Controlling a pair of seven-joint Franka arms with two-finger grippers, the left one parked.
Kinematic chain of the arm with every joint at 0, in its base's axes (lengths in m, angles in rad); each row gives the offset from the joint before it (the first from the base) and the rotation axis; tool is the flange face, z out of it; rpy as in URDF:
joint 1: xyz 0 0 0.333 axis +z
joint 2: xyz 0 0 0 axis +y
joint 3: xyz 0 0 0.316 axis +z
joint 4: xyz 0.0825 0 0 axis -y
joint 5: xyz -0.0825 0 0.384 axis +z
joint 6: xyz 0 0 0 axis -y
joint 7: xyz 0.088 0 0 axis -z
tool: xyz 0 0 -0.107 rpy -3.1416 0 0
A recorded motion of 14 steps. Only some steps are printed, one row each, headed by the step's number.
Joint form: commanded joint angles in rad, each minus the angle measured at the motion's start. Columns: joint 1, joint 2, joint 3, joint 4, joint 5, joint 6, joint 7.
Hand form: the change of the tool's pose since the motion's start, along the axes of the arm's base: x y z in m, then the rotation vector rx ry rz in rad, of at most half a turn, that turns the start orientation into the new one. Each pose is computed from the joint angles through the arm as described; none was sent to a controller.
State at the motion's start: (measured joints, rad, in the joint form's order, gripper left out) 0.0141 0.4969 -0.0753 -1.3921 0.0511 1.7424 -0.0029
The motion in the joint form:
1: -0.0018 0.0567 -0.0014 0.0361 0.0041 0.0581 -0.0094
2: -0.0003 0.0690 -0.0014 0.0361 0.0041 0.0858 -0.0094
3: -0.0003 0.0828 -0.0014 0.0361 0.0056 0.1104 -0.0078
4: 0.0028 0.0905 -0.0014 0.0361 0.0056 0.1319 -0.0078
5: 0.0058 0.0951 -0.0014 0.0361 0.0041 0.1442 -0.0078
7: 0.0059 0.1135 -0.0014 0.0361 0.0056 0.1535 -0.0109
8: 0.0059 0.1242 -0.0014 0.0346 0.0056 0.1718 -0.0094
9: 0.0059 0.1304 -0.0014 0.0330 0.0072 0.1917 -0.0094
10: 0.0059 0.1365 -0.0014 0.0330 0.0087 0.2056 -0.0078
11: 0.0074 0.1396 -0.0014 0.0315 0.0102 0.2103 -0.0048
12: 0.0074 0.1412 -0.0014 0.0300 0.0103 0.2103 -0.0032
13: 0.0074 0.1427 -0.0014 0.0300 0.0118 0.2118 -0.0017
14: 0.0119 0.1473 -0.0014 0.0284 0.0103 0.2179 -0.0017
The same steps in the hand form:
1: 0.0166 -0.0018 -0.0182 -0.0023 -0.0377 0.0057
2: 0.0205 -0.0010 -0.0247 -0.0045 -0.0531 0.0069
3: 0.0240 -0.0011 -0.0325 -0.0052 -0.0639 0.0045
4: 0.0269 0.0009 -0.0363 -0.0068 -0.0776 0.0074
5: 0.0285 0.0028 -0.0386 -0.0089 -0.0852 0.0109
7: 0.0302 0.0030 -0.0509 -0.0082 -0.0762 0.0134
8: 0.0322 0.0028 -0.0578 -0.0097 -0.0823 0.0117
9: 0.0342 0.0027 -0.0614 -0.0097 -0.0944 0.0108
10: 0.0359 0.0027 -0.0646 -0.0096 -0.1022 0.0084
11: 0.0362 0.0039 -0.0671 -0.0088 -0.1024 0.0062
12: 0.0359 0.0038 -0.0690 -0.0088 -0.0992 0.0045
13: 0.0361 0.0039 -0.0699 -0.0078 -0.0993 0.0023
14: 0.0366 0.0070 -0.0735 -0.0093 -0.0991 0.0074

